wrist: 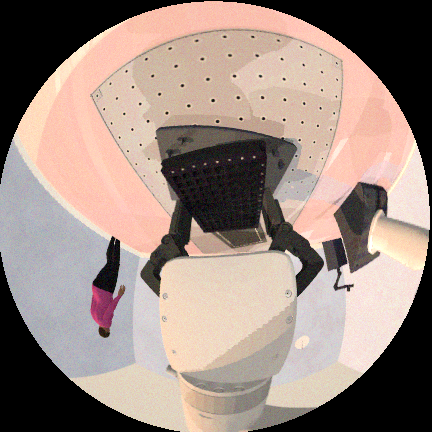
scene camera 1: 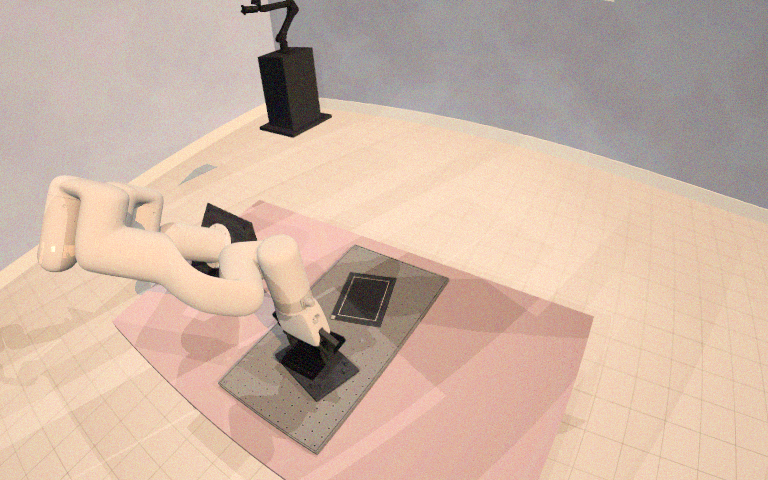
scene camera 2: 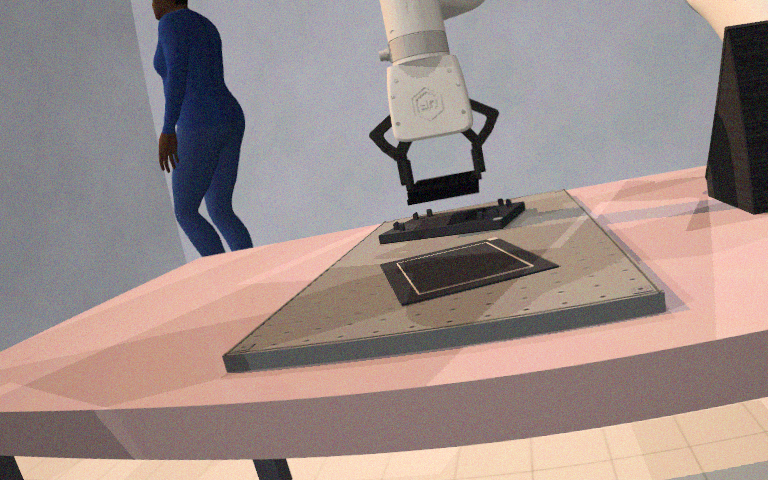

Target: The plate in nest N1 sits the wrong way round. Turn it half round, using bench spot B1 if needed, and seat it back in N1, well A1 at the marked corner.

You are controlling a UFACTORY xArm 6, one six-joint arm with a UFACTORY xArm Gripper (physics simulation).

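Note:
The plate (scene camera 1: 298, 362) (scene camera 2: 443, 189) (wrist: 220, 190) is black with a grid of wells. Pale dots run along its far and right edges in the wrist view. My gripper (scene camera 1: 310, 352) (scene camera 2: 442, 180) (wrist: 223, 201) is shut on two opposite sides of it. The plate hangs roughly level, clear above nest N1 (scene camera 1: 334, 384) (scene camera 2: 441, 232) (wrist: 215, 134), and is skewed to the nest in the wrist view. The nest is a dark tray with upright pegs; a small pale mark (scene camera 2: 497, 218) shows near one corner. The plate hides part of it. Which corner holds well A1 is unclear.
Bench spot B1 (scene camera 1: 363, 297) (scene camera 2: 461, 268) (wrist: 245, 238), a dark pad with a pale outline, lies beside the nest on the perforated board (scene camera 1: 271, 390) (scene camera 2: 339, 316) (wrist: 235, 90). The board lies on the pink table (scene camera 1: 481, 367) (scene camera 2: 141, 350). A blue-clad person (scene camera 2: 201, 113) stands behind the table.

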